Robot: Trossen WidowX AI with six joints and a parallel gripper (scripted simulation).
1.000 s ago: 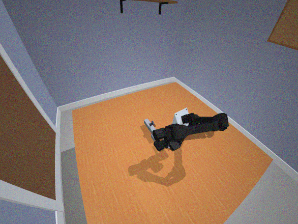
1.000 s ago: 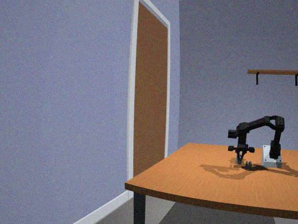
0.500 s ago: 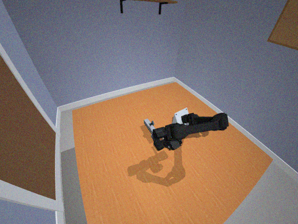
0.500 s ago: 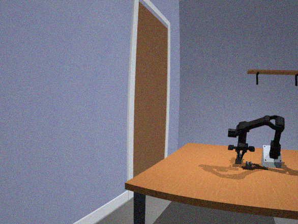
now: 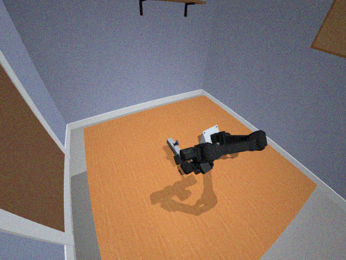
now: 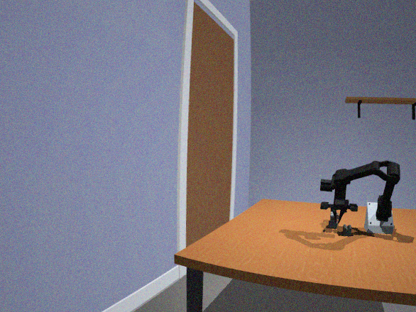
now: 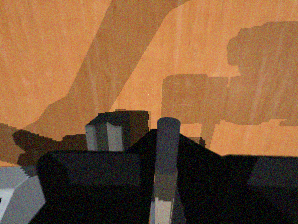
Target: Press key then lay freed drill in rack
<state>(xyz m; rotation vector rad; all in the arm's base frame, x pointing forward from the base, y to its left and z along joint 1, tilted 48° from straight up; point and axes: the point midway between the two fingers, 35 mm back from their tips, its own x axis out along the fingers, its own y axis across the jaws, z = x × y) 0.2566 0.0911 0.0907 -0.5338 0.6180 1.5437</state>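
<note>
My gripper tip is 6 cm past the grey rack, 4 cm to the left of it and 4 cm above it. From my gripper tip the other things lie so: dark key (22 cm to the right, 2 cm above, 1 cm ahead); then grey holder block (20 cm to the right, 3 cm below, 1 cm ahead); then drill (4 cm to the right, 3 cm above).
</note>
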